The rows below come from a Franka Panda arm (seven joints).
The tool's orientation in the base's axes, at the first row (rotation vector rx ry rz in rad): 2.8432 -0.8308 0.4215
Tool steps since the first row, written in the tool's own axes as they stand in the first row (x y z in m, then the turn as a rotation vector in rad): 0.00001 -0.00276 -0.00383 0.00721 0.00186 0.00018; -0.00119 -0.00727 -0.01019 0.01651 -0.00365 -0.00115; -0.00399 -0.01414 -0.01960 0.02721 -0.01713 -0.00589; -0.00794 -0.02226 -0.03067 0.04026 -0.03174 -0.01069; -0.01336 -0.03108 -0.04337 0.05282 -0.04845 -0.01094; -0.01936 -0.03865 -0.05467 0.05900 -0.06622 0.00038; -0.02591 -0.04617 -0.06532 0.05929 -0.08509 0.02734; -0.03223 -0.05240 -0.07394 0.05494 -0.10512 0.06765; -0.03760 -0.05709 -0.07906 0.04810 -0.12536 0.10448
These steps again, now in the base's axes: 0.00065 0.00314 0.00346 0.00485 -0.00523 0.00217; 0.00072 0.00891 0.00884 0.01506 -0.00502 0.00594; 0.00009 0.01813 0.01648 0.02999 0.00190 0.01287; -0.00116 0.02933 0.02525 0.04742 0.00858 0.02051; -0.00357 0.04222 0.03508 0.06662 0.01627 0.02354; -0.00682 0.05404 0.04348 0.08385 0.02552 0.01356; -0.01040 0.06596 0.05109 0.10045 0.03522 -0.01315; -0.01404 0.07625 0.05693 0.11693 0.04530 -0.05404; -0.01697 0.08399 0.05984 0.13074 0.05757 -0.09240
